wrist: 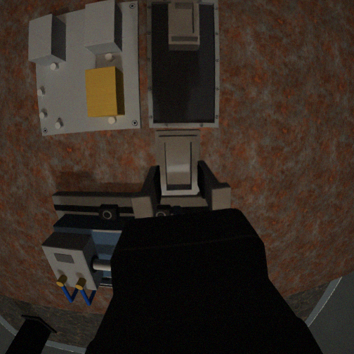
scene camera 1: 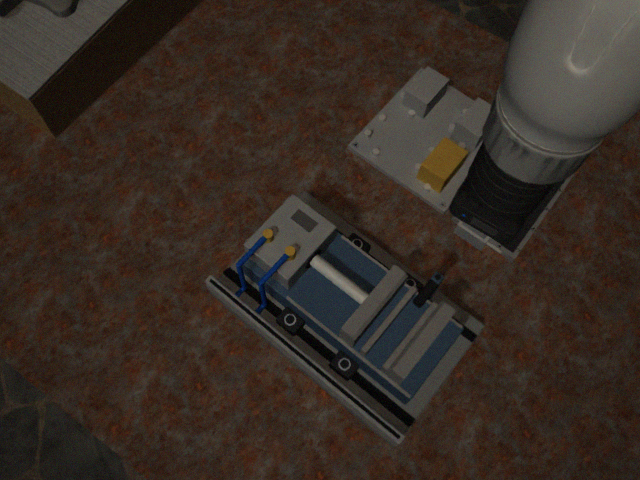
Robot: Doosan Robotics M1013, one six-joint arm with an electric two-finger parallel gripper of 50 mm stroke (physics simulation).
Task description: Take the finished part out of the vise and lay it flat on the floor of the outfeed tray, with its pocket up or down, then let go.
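Places are measured from the arm's base along level axes (x ahead, y left, z up), in millimetres.
Where they show: gripper, between the fingertips: [scene camera 1: 479,222].
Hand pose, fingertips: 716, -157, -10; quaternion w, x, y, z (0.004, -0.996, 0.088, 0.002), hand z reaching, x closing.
After its pixels a point has its place, as x, y, z.
My gripper [wrist: 178,173] is shut on the finished part [wrist: 178,162], a grey block with a rectangular pocket facing the wrist camera. In the wrist view the part shows just short of the near rim of the outfeed tray [wrist: 184,125] [scene camera 1: 535,226] @[800, -76, -105]. The tray has a dark floor and a light rim. In scene camera 1 the arm and gripper body cover most of the tray and hide the fingertips; a small grey piece sticks out below them, finger or part, I cannot tell. The vise [scene camera 1: 373,304] @[637, -301, -20] [wrist: 70,245] has no part between its jaws.
Another grey pocketed part [wrist: 184,32] lies at the far end of the tray. Left of the tray, a light plate [scene camera 1: 395,136] @[571, -16, -109] [wrist: 75,107] with pins bears grey blocks and a yellow block [scene camera 1: 443,162] @[650, -54, -73] [wrist: 104,92]. Blue hoses [scene camera 1: 249,253] @[485, -306, -7] rise at the vise's end.
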